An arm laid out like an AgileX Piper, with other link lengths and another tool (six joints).
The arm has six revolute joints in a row. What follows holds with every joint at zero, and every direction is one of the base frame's.
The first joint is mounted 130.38 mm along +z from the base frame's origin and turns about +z.
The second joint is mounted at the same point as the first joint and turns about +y.
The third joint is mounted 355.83 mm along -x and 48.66 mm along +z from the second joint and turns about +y.
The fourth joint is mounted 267.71 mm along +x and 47.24 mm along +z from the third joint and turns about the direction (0.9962, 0, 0.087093).
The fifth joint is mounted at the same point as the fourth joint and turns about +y.
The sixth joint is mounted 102.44 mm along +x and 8.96 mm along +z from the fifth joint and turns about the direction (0.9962, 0, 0.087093).
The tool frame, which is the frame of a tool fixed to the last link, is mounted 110.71 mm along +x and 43 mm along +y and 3.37 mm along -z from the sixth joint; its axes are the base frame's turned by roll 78.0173, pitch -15.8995 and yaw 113.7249 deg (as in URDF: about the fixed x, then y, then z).
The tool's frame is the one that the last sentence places.
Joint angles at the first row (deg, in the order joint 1, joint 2, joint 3, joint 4, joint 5, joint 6):
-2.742 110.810 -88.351 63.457 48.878 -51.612
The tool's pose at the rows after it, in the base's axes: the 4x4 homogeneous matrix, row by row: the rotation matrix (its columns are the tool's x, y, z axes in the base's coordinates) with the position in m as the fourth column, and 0 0 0 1 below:
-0.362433 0.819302 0.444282 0.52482; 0.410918 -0.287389 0.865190 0.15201; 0.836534 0.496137 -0.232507 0.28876; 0 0 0 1
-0.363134 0.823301 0.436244 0.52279; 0.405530 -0.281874 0.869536 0.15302; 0.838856 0.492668 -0.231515 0.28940; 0 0 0 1
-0.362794 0.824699 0.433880 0.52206; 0.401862 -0.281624 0.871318 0.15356; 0.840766 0.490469 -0.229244 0.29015; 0 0 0 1
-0.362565 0.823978 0.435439 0.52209; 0.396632 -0.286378 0.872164 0.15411; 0.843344 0.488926 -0.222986 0.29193; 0 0 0 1
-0.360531 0.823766 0.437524 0.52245; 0.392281 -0.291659 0.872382 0.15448; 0.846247 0.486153 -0.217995 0.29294; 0 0 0 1
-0.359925 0.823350 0.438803 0.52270; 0.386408 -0.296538 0.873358 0.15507; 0.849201 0.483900 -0.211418 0.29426; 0 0 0 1
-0.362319 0.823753 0.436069 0.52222; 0.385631 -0.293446 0.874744 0.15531; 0.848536 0.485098 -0.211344 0.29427; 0 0 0 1
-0.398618 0.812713 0.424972 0.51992; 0.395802 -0.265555 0.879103 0.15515; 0.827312 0.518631 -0.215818 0.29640; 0 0 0 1
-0.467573 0.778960 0.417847 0.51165; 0.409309 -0.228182 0.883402 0.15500; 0.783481 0.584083 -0.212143 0.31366; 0 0 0 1
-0.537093 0.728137 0.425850 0.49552; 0.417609 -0.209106 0.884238 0.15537; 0.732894 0.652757 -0.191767 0.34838; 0 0 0 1
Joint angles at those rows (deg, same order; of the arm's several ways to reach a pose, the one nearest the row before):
-2.741 110.809 -88.351 63.456 49.808 -51.611
-2.742 110.753 -88.352 63.456 50.372 -51.612
-2.742 110.713 -88.351 63.565 50.595 -51.562
-2.741 110.644 -88.351 63.940 50.646 -51.509
-2.741 110.644 -88.352 64.250 50.647 -51.388
-2.741 110.643 -88.350 64.689 50.699 -51.389
-2.742 110.645 -88.352 64.720 50.830 -51.574
-2.741 110.244 -88.353 64.719 50.882 -53.860
-2.741 108.001 -88.246 64.720 50.882 -56.865
-2.742 103.684 -88.014 64.606 50.883 -58.119

